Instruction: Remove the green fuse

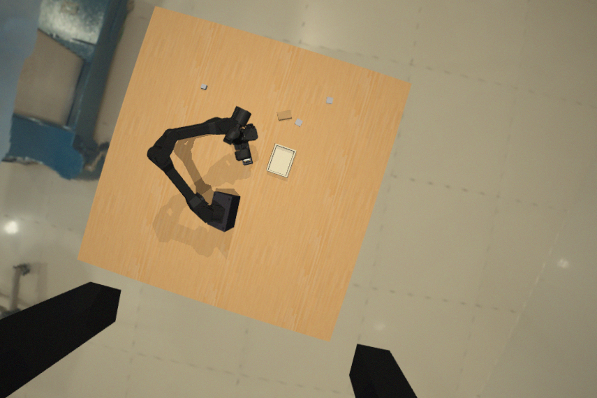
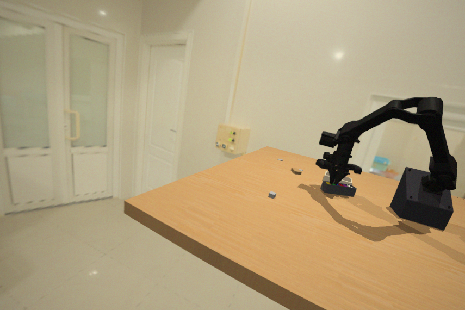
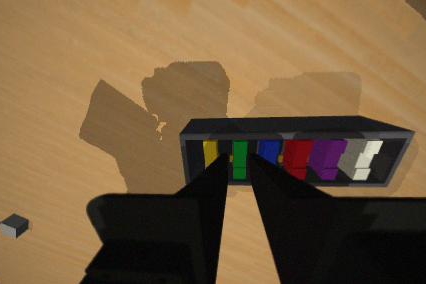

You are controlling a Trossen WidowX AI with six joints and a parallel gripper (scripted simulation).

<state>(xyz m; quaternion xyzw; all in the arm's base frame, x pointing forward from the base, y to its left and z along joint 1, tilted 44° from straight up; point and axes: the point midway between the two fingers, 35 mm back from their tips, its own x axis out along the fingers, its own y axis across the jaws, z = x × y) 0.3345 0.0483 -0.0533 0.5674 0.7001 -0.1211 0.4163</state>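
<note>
Right now the tray is 190 mm to the right of my gripper tip, 40 mm behind it and 30 mm below it. Also, from my gripper tip: green fuse: 10 mm below.
</note>
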